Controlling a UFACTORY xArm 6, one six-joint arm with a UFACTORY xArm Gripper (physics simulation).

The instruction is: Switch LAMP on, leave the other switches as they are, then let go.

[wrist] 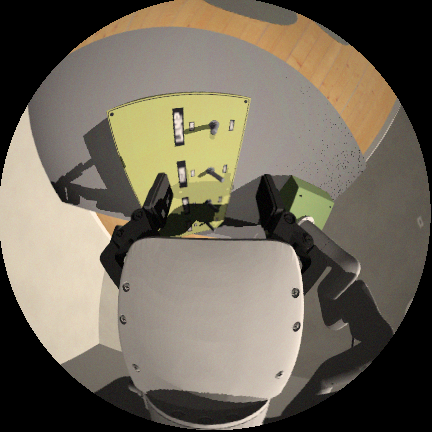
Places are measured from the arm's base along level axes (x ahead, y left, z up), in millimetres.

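Pixels of known places: gripper, fingertip midpoint: (213, 182).
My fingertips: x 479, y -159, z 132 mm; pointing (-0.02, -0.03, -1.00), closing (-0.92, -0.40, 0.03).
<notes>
Behind a point stands the place of what it marks.
The yellow-green switch panel (150, 140) {x 589, y -104, z -13 mm} lies ahead in the wrist view. The blurred LAMP label (178, 126) {x 544, y -141, z -31 mm} is near its far end. The LAMP lever (214, 127) {x 481, y -168, z -13 mm} stands between a small left plate (191, 126) {x 520, y -146, z -39 mm} and a small right plate (231, 125) {x 443, y -173, z -67 mm}; it looks nearly upright, and its exact lean is hard to tell. The second lever (216, 174) {x 427, y -59, z -30 mm} leans toward its right-hand plate (225, 169) {x 400, y -59, z -67 mm}. Nearer switches are in shadow, partly hidden. My gripper (213, 182) {x 479, y -159, z 132 mm} is open and empty, its fingers wide apart above the panel's nearer part, clear of the LAMP lever.
A green box (312, 202) {x 27, y -102, z -55 mm} stands right of the panel, beside my right finger. The grey table top (190, 57) {x 596, y -298, z -138 mm} reaches a curved far edge with wooden floor (320, 60) beyond. Grey jointed arm parts (340, 257) {x 61, y -132, z 188 mm} show at the lower right. Dark shadows fall left of the panel.
</notes>
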